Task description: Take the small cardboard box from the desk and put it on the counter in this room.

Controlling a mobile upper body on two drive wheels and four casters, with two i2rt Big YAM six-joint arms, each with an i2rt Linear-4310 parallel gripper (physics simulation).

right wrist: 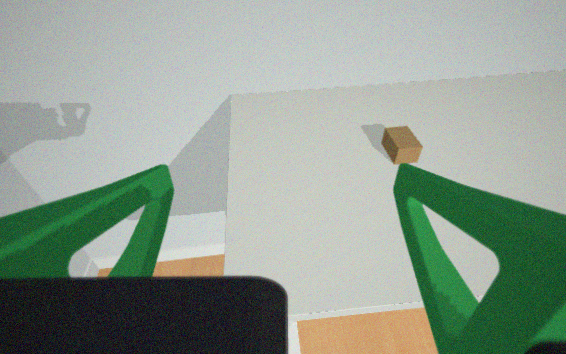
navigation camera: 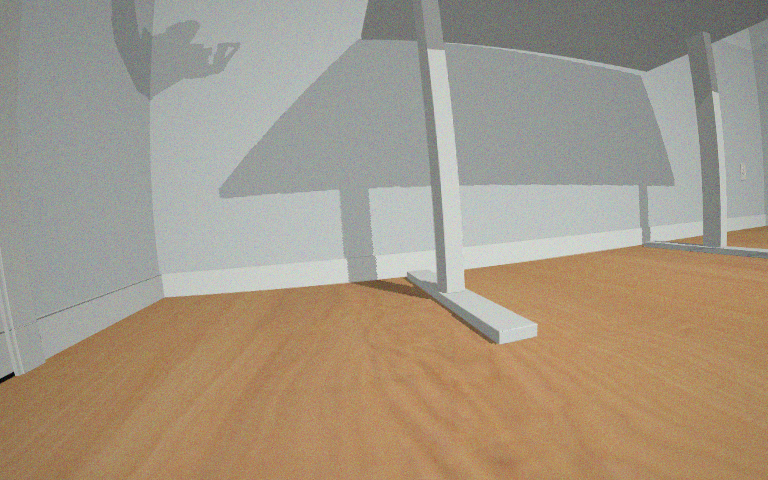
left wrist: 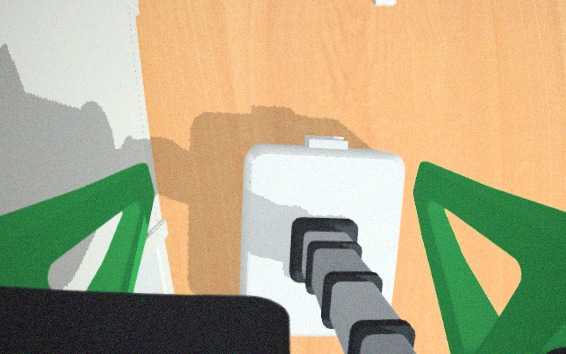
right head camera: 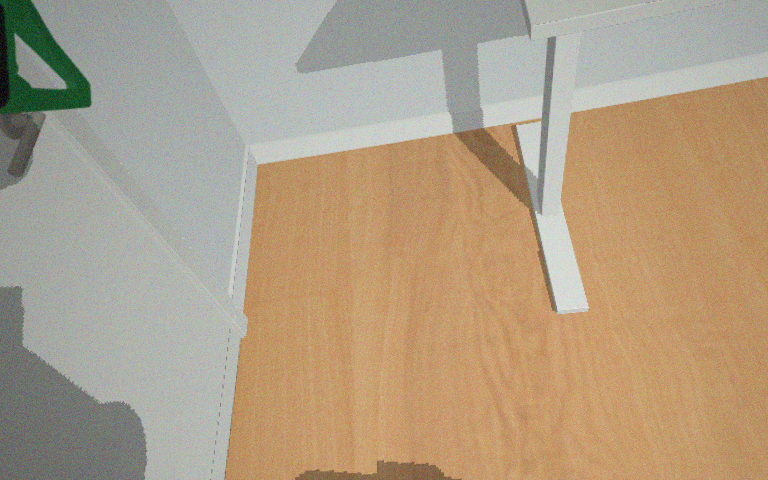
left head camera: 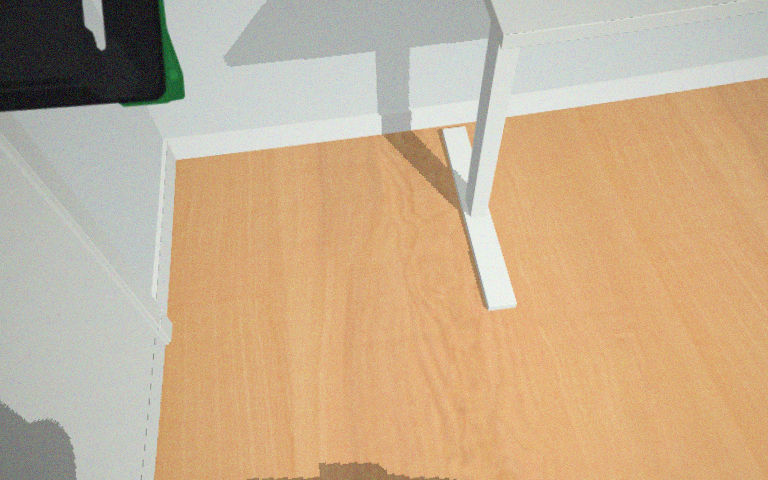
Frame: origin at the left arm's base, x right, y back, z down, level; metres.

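Seen in the pictures: left gripper, fingertip midpoint: (left wrist: 283,177) (right head camera: 13,105) (left head camera: 90,94); right gripper, fingertip midpoint: (right wrist: 283,176).
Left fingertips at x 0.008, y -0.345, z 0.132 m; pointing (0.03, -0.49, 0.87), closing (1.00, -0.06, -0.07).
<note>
Offsets run from my left fingertips to a thing's top centre. "spot": to the spot under its first point. Level surfaces: height alone.
The small cardboard box @[dx +0.705, dy -0.928, dz +0.278 m] (right wrist: 403,144) sits on the white desk @[dz +0.328 m] (right wrist: 310,215) in the right wrist view, just beyond the tip of the right-hand finger. The desk's corner @[spot: dx +0.449, dy -0.507, dz +0.328 m] (left head camera: 594,19) (right head camera: 600,16) also shows at the top of both head views, and its underside (navigation camera: 538,28) in the navigation view. My right gripper (right wrist: 283,176) is open and empty, its fingers wide apart in front of the desk top. My left gripper (left wrist: 283,177) is open and empty, above the robot's white base and the floor. The counter does not show in these views.
A desk leg with a long foot (left head camera: 498,271) (right head camera: 566,277) (navigation camera: 498,319) stands on the wooden floor ahead. A second desk leg (navigation camera: 712,169) is farther right. A wall and a door with a handle @[spot: dx -0.410, dy -0.309, dz +0.347 m] (right head camera: 25,147) are at the left. The robot's white base (left wrist: 325,185) shows below the left wrist.
</note>
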